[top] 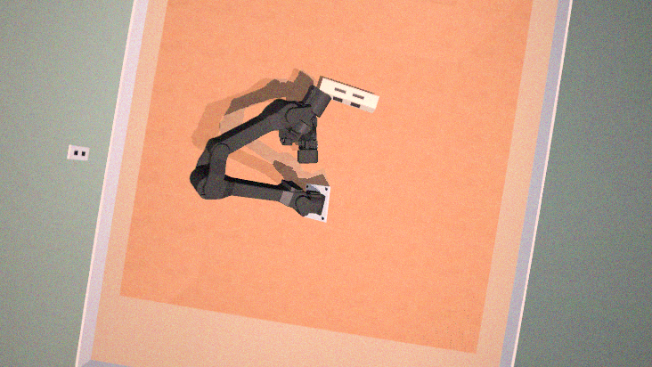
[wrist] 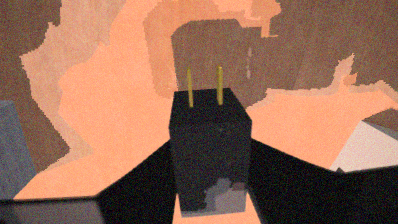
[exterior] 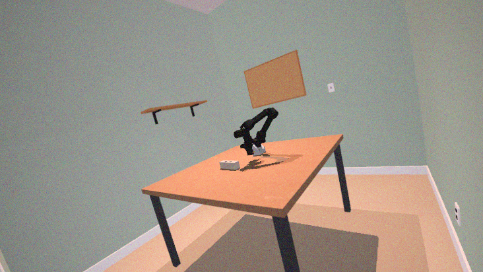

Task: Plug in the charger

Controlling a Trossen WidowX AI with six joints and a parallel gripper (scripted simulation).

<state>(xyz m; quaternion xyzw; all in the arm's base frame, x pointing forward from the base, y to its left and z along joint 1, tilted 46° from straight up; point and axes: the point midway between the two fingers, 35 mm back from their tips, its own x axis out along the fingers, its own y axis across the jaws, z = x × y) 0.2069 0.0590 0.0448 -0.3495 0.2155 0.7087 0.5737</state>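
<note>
The black two-prong charger is 2 cm to the left of my gripper tip and 1 cm above it.
</note>
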